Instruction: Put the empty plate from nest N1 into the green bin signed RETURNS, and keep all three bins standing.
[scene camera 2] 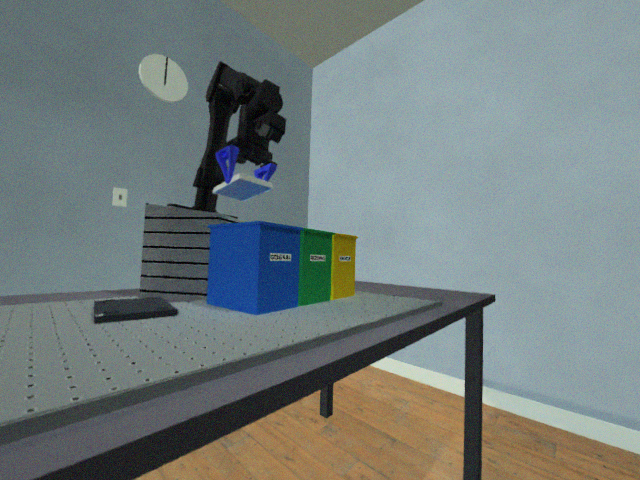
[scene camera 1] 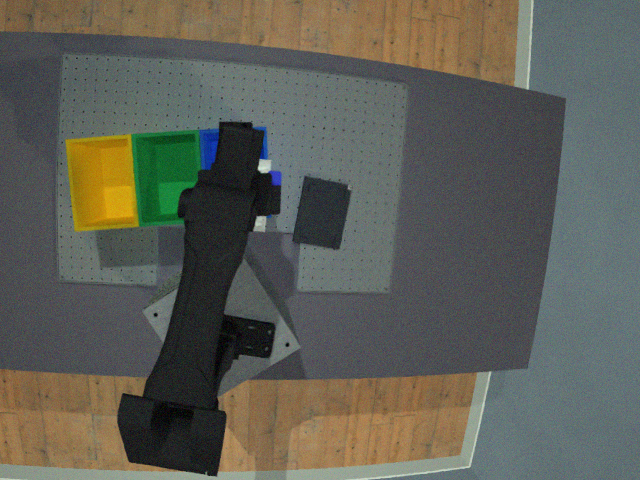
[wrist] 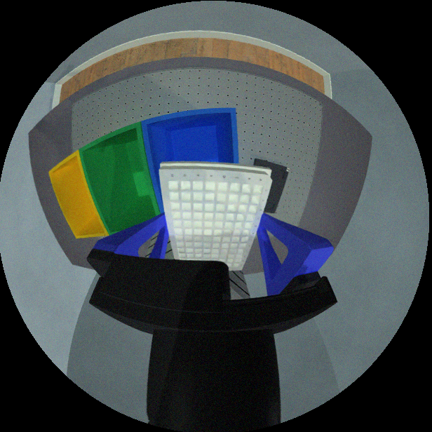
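Seen in the pictures: gripper, fingertip midpoint: (scene camera 2: 244, 189); arm's base, origin of the base link: (scene camera 2: 203, 214) (scene camera 1: 222, 332).
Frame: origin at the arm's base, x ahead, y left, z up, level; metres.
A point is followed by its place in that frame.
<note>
My gripper (scene camera 2: 246, 178) {x 0.283, y 0.006, z 0.032 m} (wrist: 212, 216) is shut on the white plate (scene camera 2: 242, 187) {x 0.290, y -0.003, z 0.033 m} (wrist: 215, 210), with one blue finger at each long side. The plate has a grid of empty wells. It hangs level, well above the blue bin (scene camera 1: 208, 147) {x 0.348, y 0.099, z -0.151 m} (scene camera 2: 258, 268) {x 0.399, y -0.009, z -0.146 m} (wrist: 192, 142); in scene camera 1 the arm covers most of it, and its white ends show. The green bin (scene camera 1: 168, 160) {x 0.305, y 0.194, z -0.233 m} (scene camera 2: 315, 268) {x 0.355, y 0.167, z -0.149 m} (wrist: 117, 180) stands upright between the blue bin and the yellow bin (scene camera 1: 103, 175) {x 0.242, y 0.342, z -0.232 m} (scene camera 2: 343, 268) {x 0.322, y 0.295, z -0.152 m} (wrist: 77, 197). All three bins stand upright in a row. The green bin looks empty; its label is too blurred to read.
A dark flat nest (scene camera 1: 322, 212) {x 0.252, y -0.192, z -0.223 m} (scene camera 2: 134, 308) {x 0.289, y -0.196, z -0.223 m} (wrist: 272, 182) lies on the perforated board (scene camera 1: 351, 129) {x 0.468, y -0.223, z -0.235 m} (scene camera 2: 217, 335) {x 0.489, y -0.115, z -0.235 m} (wrist: 270, 110), to the right of the bins in scene camera 1. The arm's grey base block (scene camera 1: 253, 289) {x 0.094, y -0.045, z -0.005 m} (scene camera 2: 175, 248) {x 0.071, y -0.089, z -0.110 m} stands behind the bins in scene camera 2.
</note>
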